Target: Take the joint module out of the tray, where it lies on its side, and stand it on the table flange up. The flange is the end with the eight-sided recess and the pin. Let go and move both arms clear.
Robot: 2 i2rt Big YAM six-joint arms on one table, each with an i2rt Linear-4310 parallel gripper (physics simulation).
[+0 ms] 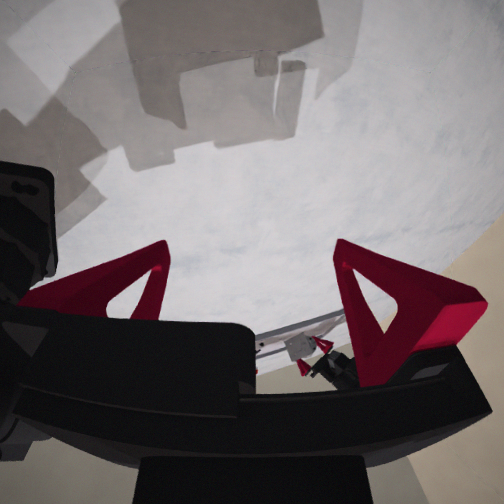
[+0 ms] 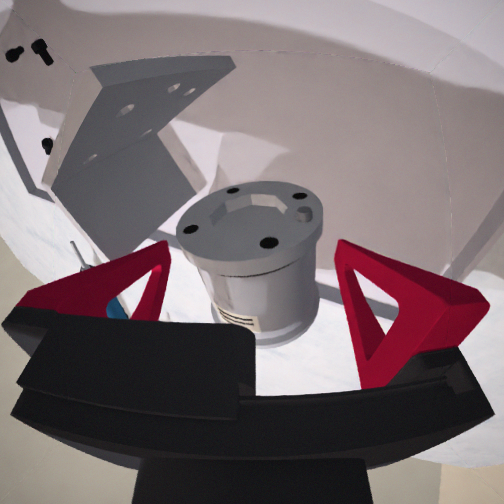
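The joint module (image 2: 250, 260) is a grey cylinder that stands upright, with the flange's eight-sided recess and pin hole facing up. It rests on the white surface just in front of the tray's grey rim (image 2: 360, 302). My right gripper (image 2: 252, 250) is open, with a red finger on each side of the module and a gap to each. My left gripper (image 1: 252, 250) is open and empty over bare white table with grey shadows. Far off between its fingers I see the right gripper (image 1: 320, 357) and a small grey shape beside it, likely the module (image 1: 300, 346).
A grey angle bracket (image 2: 125, 150) stands inside the tray behind and to the left of the module. Black screws (image 2: 30, 50) lie at the tray's far left. A blue-handled tool (image 2: 117, 310) shows behind the right gripper's left finger. The table's beige edge (image 1: 475, 280) is to the right.
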